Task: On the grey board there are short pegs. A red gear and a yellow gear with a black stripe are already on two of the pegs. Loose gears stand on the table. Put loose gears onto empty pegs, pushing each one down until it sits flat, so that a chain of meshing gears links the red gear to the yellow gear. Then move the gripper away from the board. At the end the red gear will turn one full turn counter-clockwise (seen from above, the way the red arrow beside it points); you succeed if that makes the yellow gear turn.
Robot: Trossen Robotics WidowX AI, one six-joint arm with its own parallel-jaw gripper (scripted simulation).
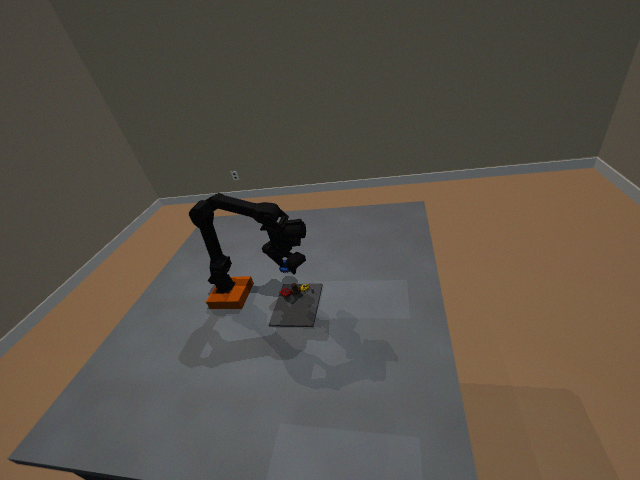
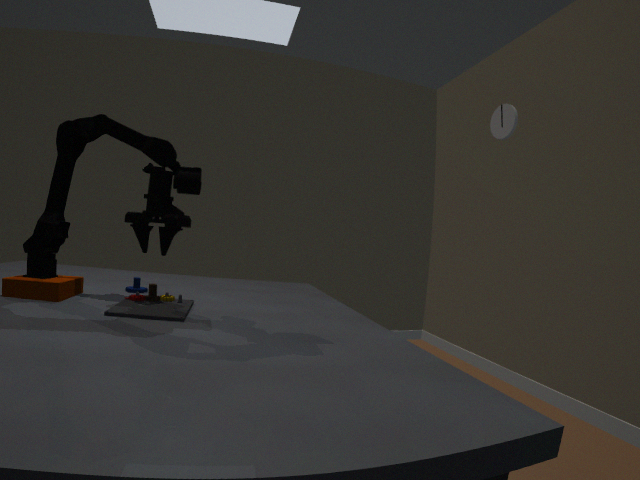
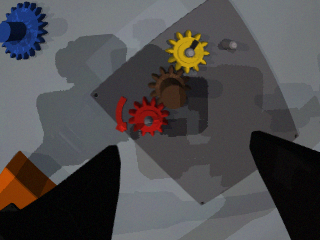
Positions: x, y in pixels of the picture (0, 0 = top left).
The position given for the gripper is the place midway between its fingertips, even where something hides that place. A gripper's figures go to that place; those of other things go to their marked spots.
Scene:
The gripper (image 3: 187, 147) is 0.10 m from the lens. A brown gear (image 3: 170, 87): 0.17 m from the lens. A grey board (image 3: 206, 143) is 0.24 m from the lens. A red gear (image 3: 146, 109): 0.20 m from the lens. The marked spots on the red gear and the grey board are 0.08 m apart.

